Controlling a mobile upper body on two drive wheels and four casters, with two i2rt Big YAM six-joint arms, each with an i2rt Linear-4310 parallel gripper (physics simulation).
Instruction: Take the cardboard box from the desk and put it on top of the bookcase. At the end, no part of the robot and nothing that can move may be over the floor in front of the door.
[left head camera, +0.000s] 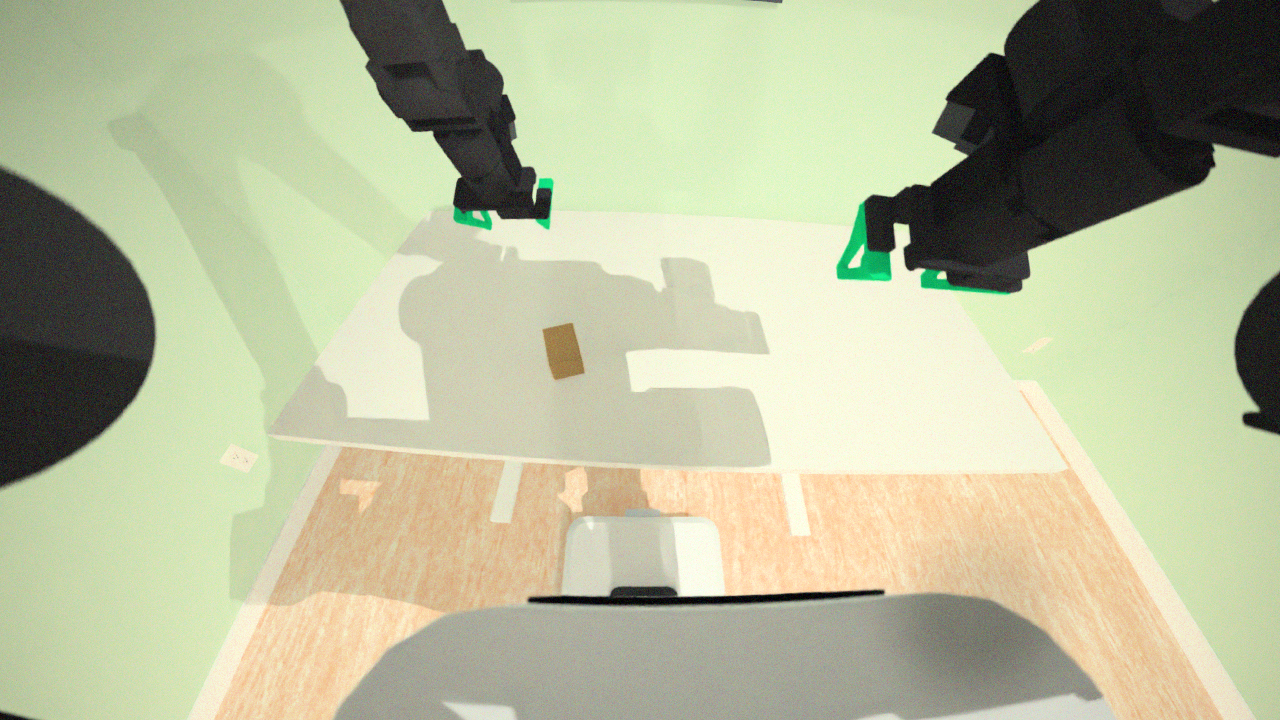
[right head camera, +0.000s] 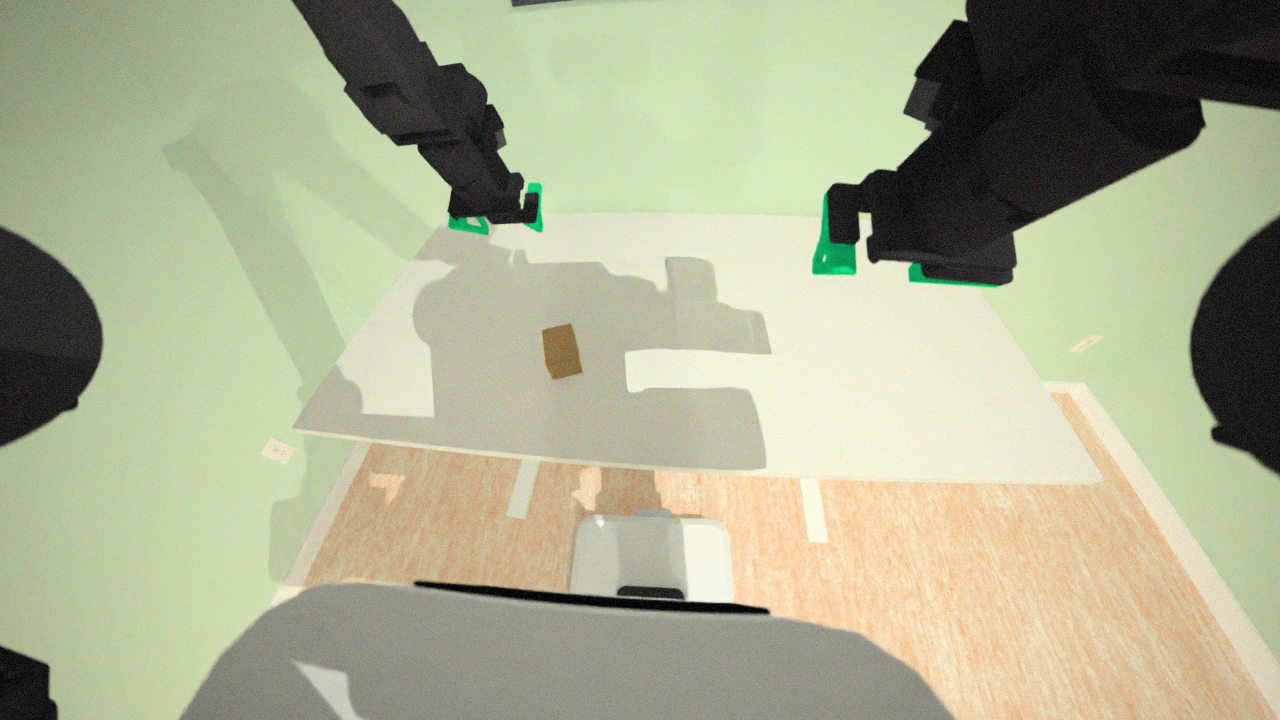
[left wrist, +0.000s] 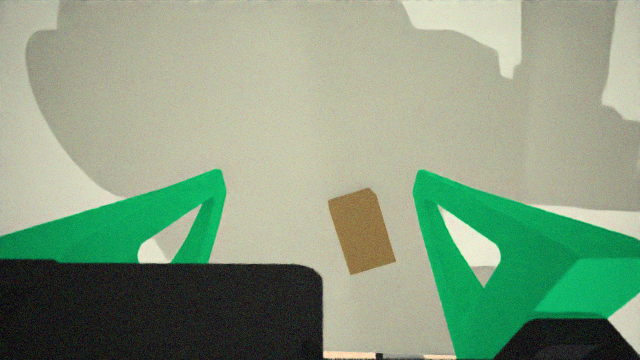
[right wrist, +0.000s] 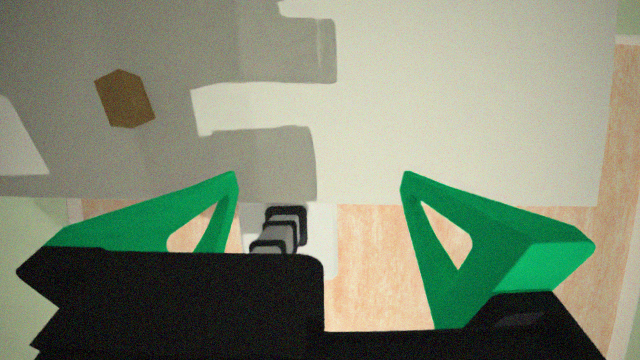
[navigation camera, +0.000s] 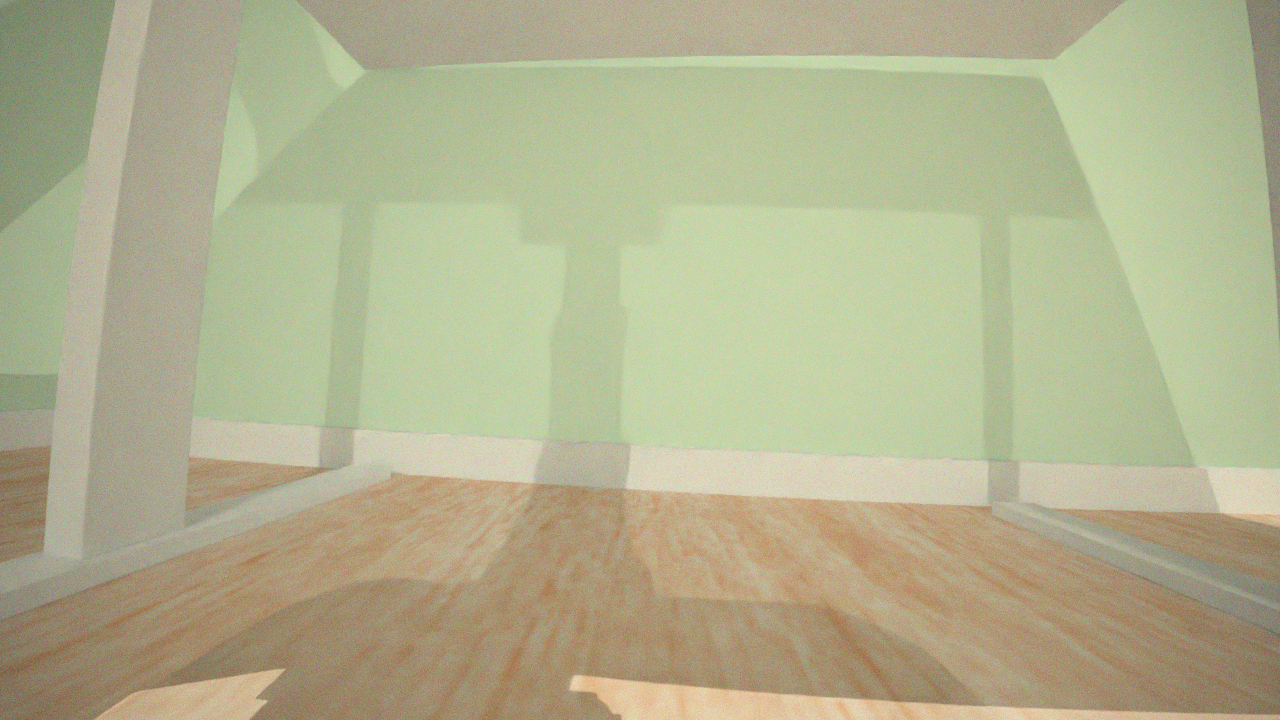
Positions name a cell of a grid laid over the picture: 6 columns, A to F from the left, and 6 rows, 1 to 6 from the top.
Note:
In view: the left gripper (left head camera: C2), the right gripper (right head camera: E3), a brown cardboard box (left head camera: C3) and a white desk (right head camera: D3).
The brown cardboard box also shows in the right head camera view (right head camera: C3), in the left wrist view (left wrist: D4) and in the right wrist view (right wrist: B2). The left gripper is seen too in the right head camera view (right head camera: C2) and in the left wrist view (left wrist: C4). The right gripper also shows in the left head camera view (left head camera: E3) and in the right wrist view (right wrist: C4). The navigation camera view misses the brown cardboard box: it is out of frame.

